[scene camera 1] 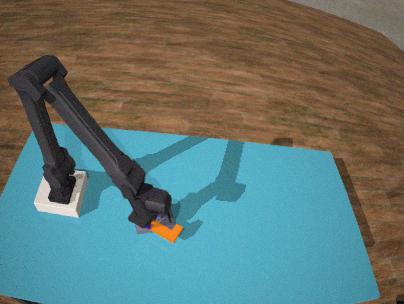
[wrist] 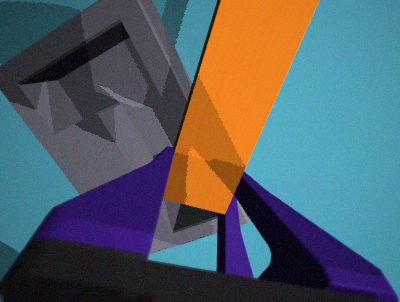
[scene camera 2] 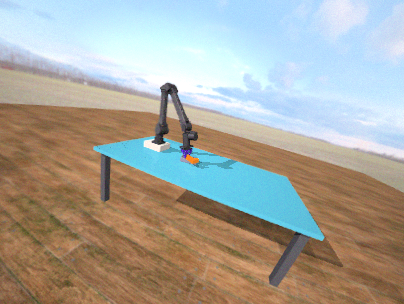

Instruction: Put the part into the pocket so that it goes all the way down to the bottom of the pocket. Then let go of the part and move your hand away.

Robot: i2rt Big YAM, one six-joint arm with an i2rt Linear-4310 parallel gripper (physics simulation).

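Seen in the pictures: gripper, between the fingertips: (scene camera 1: 150, 224) (wrist: 197, 164) (scene camera 2: 186, 157); arm's base, origin of its link: (scene camera 1: 62, 190) (scene camera 2: 158, 142).
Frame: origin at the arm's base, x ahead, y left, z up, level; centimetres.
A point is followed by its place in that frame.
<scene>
The orange L-shaped part (scene camera 1: 167, 232) {x 41.0, y -11.5, z 0.9 cm} (scene camera 2: 192, 159) {x 42.0, y -13.0, z 0.6 cm} (wrist: 240, 90) {x 38.8, y -10.5, z 0.9 cm} is held at one end by my gripper (scene camera 1: 157, 220) {x 35.1, y -8.1, z -1.4 cm} (scene camera 2: 187, 153) {x 35.1, y -8.1, z -1.4 cm} (wrist: 197, 164) {x 35.1, y -8.1, z -1.4 cm}, whose purple fingers are shut on it. The grey block with the pocket (scene camera 1: 143, 230) (scene camera 2: 184, 160) (wrist: 65, 155) lies on the table below. In the wrist view the part crosses over the block's right side, turned relative to its edges, and its near end lies over the block's lower corner. The dark pocket opening shows to the left of the part. Part of the pocket is hidden by the orange part and the left finger.
The blue table (scene camera 1: 280, 225) {x 85.7, y -2.3, z -5.7 cm} (scene camera 2: 240, 190) {x 83.2, y -21.3, z -5.7 cm} carries the arm's white base block (scene camera 1: 57, 208) {x -0.2, y -7.7, z -1.1 cm} (scene camera 2: 156, 145) {x 3.5, y -7.4, z -0.5 cm} on the left in scene view 1. The arm's shadow falls on the table to the right of the gripper in that view.
</scene>
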